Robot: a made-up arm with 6 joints. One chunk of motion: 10 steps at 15 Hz.
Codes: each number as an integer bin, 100 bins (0 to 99) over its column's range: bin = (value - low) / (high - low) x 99, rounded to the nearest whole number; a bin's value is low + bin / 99 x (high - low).
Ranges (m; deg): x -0.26..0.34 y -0.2..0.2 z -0.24..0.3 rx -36..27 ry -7..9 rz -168..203
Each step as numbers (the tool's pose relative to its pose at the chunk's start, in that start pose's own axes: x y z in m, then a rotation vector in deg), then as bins.
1 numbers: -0.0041 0.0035 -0.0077 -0.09 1.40 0.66
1 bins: 42 50 43 56 52 45
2 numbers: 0.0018 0.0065 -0.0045 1.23 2.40 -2.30
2 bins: 43 51 43 59 58 44
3 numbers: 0.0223 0.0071 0.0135 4.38 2.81 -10.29
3 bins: 47 51 46 63 61 42
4 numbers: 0.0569 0.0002 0.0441 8.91 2.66 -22.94
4 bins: 52 50 52 71 60 39
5 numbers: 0.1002 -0.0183 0.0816 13.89 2.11 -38.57
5 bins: 59 45 59 78 56 35
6 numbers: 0.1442 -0.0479 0.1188 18.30 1.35 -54.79
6 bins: 67 38 66 85 52 30
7 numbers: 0.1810 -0.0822 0.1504 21.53 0.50 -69.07
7 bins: 73 29 72 90 46 26
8 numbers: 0.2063 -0.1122 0.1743 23.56 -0.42 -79.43
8 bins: 77 22 76 94 41 24
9 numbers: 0.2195 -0.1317 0.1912 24.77 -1.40 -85.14
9 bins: 79 17 79 95 35 22
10 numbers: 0.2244 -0.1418 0.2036 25.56 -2.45 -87.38
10 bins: 80 14 81 97 28 22
